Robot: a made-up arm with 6 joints.
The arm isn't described. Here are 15 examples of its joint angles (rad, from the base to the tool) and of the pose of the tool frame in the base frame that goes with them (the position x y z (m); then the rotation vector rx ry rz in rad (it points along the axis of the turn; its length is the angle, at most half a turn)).
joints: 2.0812 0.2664 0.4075 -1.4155 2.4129 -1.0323
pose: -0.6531 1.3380 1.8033 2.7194 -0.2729 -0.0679
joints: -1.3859 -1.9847 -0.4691 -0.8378 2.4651 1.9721
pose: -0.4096 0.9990 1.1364 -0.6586 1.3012 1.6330
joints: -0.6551 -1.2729 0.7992 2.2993 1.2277 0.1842
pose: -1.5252 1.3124 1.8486 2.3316 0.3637 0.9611
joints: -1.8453 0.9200 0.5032 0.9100 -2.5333 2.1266
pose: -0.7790 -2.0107 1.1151 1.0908 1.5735 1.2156
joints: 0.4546 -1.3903 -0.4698 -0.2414 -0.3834 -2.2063
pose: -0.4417 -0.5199 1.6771 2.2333 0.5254 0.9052
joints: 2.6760 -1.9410 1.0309 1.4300 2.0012 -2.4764
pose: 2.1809 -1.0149 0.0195 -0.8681 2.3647 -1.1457
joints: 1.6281 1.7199 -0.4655 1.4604 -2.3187 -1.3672
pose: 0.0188 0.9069 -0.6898 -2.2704 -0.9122 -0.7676
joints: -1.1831 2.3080 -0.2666 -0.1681 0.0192 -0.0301
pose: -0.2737 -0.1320 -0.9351 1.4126 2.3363 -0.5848
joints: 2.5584 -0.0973 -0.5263 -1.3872 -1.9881 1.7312
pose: -0.6311 0.5166 1.2703 0.2115 -0.1548 -1.8151
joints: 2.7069 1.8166 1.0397 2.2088 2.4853 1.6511
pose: -2.0632 0.8729 -0.3949 -2.3423 0.9092 -0.9168
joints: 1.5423 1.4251 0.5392 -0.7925 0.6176 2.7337
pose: 0.2457 1.9295 -0.1977 -2.1161 -1.1818 0.8449
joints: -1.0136 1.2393 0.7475 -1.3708 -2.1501 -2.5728
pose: 1.0226 -1.8546 0.3032 -1.3587 -1.0782 0.6246
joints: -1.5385 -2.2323 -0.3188 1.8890 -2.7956 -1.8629
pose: -0.0418 1.6932 0.7060 -1.0059 1.7946 0.6905
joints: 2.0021 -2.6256 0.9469 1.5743 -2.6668 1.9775
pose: 0.6951 -1.4097 -1.2759 0.0526 -0.4506 1.2760
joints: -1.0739 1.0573 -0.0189 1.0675 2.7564 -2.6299
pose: 0.7549 -1.7326 0.3653 1.5963 -0.0541 1.5842
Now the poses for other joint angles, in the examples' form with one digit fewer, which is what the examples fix.
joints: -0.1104 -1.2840 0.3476 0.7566 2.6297 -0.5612
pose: -1.586 -0.055 2.045 1.131 1.920 -1.021
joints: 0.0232 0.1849 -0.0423 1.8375 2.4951 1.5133
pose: 1.349 0.046 1.868 -0.682 -2.846 0.411
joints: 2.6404 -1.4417 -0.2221 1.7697 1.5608 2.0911
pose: 1.014 -0.555 1.880 0.893 -1.374 -1.967
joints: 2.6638 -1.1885 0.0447 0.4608 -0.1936 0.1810
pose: 1.004 -0.233 2.189 0.949 -0.855 1.785
